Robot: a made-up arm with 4 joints. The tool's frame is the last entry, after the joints. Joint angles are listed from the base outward. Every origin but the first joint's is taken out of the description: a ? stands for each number. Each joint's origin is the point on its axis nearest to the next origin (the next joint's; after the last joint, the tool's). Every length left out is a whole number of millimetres.
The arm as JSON. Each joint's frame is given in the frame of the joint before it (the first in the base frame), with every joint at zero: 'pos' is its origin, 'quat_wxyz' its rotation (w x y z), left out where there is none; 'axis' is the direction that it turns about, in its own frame. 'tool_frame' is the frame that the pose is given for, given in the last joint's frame.
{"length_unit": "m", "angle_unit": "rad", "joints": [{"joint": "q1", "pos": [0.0, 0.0, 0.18], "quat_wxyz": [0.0, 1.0, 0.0, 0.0], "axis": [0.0, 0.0, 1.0]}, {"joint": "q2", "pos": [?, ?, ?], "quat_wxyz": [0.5, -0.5, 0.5, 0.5], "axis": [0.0, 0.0, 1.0]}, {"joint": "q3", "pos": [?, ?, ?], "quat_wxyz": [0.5, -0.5, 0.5, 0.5], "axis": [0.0, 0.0, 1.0]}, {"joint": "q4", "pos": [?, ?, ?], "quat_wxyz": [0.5, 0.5, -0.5, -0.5], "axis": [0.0, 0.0, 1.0]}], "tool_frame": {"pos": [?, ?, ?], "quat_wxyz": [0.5, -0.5, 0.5, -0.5]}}
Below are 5 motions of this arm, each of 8 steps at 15 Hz.
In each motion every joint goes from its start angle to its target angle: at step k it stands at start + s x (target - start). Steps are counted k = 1, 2, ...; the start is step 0. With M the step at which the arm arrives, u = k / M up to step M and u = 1 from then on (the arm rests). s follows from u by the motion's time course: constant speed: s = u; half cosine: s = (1 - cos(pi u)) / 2; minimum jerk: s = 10 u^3 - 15 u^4 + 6 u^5.
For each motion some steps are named. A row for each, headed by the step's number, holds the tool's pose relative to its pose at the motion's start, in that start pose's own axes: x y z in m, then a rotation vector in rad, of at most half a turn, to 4 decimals.
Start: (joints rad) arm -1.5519 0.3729 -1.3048 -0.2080
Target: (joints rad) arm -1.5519 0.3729 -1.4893 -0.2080
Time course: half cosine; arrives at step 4
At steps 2, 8:
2: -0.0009 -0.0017 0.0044 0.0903 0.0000 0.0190
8: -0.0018 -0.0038 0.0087 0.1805 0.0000 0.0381

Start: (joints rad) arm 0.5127 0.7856 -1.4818 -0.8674
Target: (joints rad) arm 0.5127 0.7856 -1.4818 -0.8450
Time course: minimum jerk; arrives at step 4
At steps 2, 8:
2: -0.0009 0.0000 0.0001 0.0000 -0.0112 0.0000
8: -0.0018 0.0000 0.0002 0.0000 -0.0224 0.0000

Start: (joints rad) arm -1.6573 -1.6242 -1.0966 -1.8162
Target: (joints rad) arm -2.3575 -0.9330 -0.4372 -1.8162
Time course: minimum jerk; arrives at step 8
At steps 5, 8:
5: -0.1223 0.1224 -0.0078 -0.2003 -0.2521 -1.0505
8: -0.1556 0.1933 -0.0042 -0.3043 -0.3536 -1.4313

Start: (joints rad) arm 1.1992 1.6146 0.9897 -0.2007
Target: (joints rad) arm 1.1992 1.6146 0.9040 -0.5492
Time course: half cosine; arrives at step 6
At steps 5, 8:
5: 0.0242 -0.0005 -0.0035 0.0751 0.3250 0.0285
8: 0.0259 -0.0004 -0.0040 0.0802 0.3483 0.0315

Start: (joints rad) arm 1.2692 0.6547 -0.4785 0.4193
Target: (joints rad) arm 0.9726 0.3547 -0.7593 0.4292
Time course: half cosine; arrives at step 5
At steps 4, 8:
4: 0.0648 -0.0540 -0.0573 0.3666 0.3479 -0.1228
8: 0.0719 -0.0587 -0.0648 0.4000 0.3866 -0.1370

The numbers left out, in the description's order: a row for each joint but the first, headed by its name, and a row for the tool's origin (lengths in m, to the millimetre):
q2: -0.12 0.39 0.0
q3: -0.04 0.0 0.0
q4: 0.05 0.06 0.0
tool: 0.08 -0.01 0.0

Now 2 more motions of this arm.
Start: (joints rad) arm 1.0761 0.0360 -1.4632 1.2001
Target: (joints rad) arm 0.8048 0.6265 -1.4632 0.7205
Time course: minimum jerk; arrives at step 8
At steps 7, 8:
7: 0.0994 -0.0337 -0.1071 0.5530 0.6499 0.2763
8: 0.1006 -0.0339 -0.1092 0.5619 0.6597 0.2820

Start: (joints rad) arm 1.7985 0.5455 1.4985 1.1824
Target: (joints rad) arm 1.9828 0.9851 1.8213 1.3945
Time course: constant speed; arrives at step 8
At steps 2, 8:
2: -0.0044 -0.0041 0.0068 -0.1416 -0.0184 0.0604
8: -0.0157 -0.0277 0.0289 -0.5346 -0.0315 0.3085

